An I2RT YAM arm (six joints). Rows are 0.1 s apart.
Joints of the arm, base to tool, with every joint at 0 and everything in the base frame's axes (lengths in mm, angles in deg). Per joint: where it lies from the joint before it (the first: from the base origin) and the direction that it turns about. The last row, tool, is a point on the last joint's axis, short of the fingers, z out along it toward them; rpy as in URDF.
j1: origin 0 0 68 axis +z
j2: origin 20 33.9 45.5 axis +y
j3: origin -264 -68.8 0 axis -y
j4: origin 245 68.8 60 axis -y
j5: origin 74 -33.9 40.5 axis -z
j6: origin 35.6 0 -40.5 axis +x
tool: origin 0 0 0 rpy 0 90 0
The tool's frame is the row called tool.
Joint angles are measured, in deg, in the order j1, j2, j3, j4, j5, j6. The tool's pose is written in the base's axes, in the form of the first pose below.
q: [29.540 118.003 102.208 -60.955 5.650 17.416]
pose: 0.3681, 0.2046, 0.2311, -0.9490, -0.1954, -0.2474, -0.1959, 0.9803, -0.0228
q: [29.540 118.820 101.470 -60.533 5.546 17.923]
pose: 0.3688, 0.2051, 0.2220, -0.9549, -0.1891, -0.2288, -0.1883, 0.9818, -0.0253
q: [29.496 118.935 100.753 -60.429 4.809 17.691]
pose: 0.3678, 0.2046, 0.2178, -0.9576, -0.1938, -0.2131, -0.1944, 0.9807, -0.0183
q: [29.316 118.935 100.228 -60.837 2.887 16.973]
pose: 0.3661, 0.2035, 0.2151, -0.9605, -0.2050, -0.1880, -0.2098, 0.9777, 0.0056
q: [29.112 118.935 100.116 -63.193 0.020 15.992]
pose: 0.3619, 0.2015, 0.2138, -0.9657, -0.2224, -0.1337, -0.2293, 0.9726, 0.0380
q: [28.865 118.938 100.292 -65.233 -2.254 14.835]
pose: 0.3590, 0.1995, 0.2141, -0.9662, -0.2405, -0.0931, -0.2469, 0.9669, 0.0651
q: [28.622 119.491 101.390 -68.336 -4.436 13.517]
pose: 0.3571, 0.1980, 0.2149, -0.9645, -0.2608, -0.0424, -0.2637, 0.9604, 0.0896
